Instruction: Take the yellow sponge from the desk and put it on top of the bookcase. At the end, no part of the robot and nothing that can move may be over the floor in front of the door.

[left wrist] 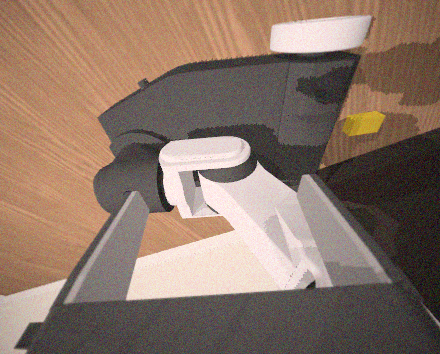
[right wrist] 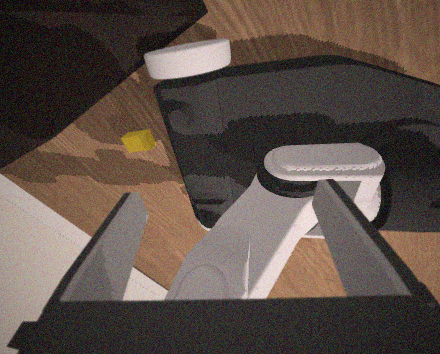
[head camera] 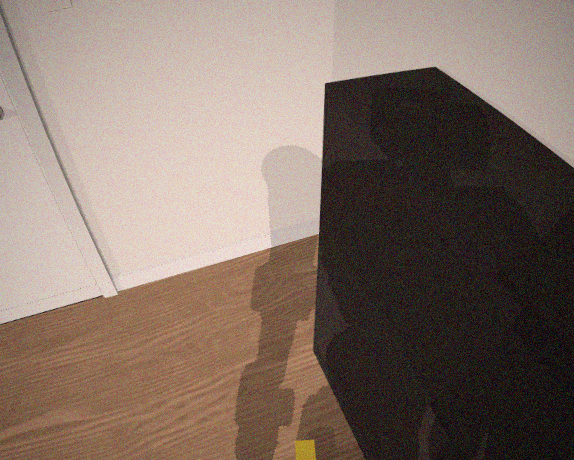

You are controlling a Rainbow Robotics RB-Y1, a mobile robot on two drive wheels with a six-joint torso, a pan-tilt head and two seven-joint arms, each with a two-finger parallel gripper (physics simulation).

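Places are measured from the robot's base along level axes (x right, y ahead, z up), in metres.
Pixels of known places: left gripper, fingertip midpoint: (left wrist: 219, 193); right gripper, fingertip midpoint: (right wrist: 225, 197).
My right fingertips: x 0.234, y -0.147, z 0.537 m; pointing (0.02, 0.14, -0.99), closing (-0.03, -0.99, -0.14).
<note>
Behind a point stands the place of what it marks.
A small yellow block (head camera: 305, 450) @(x 0.016, y 0.301, z 0.045 m) (left wrist: 364, 124) @(x 0.008, y 0.275, z 0.045 m) (right wrist: 139, 141) @(x 0.026, y 0.268, z 0.045 m), which may be the sponge, lies on the wooden floor beside a tall black piece of furniture (head camera: 425, 225) (left wrist: 410, 165) @(x 0.173, y 0.494, z 0.101 m) (right wrist: 50, 75) @(x 0.274, y 0.413, z 0.100 m). This may be the bookcase; plain black faces of it show, and no shelves can be made out. My left gripper (left wrist: 219, 193) @(x -0.219, y -0.236, z 0.535 m) is open and empty, away from the block. My right gripper (right wrist: 225, 197) @(x 0.234, y -0.147, z 0.537 m) is open and empty, also away from the block. Neither gripper shows in the head view. No desk can be made out.
A white door (head camera: 30, 225) @(x -0.975, y 0.878, z 0.477 m) stands at the left of the head view, with floor (head camera: 125, 360) @(x -0.674, y 0.625, z 0.000 m) in front of it. A pale wall (head camera: 200, 125) @(x -0.352, y 1.156, z 0.689 m) runs from the door to behind the black furniture. My dark base (left wrist: 225, 95) @(x -0.170, y -0.218, z 0.169 m) (right wrist: 280, 95) @(x 0.179, y -0.208, z 0.169 m) stands near the block.
</note>
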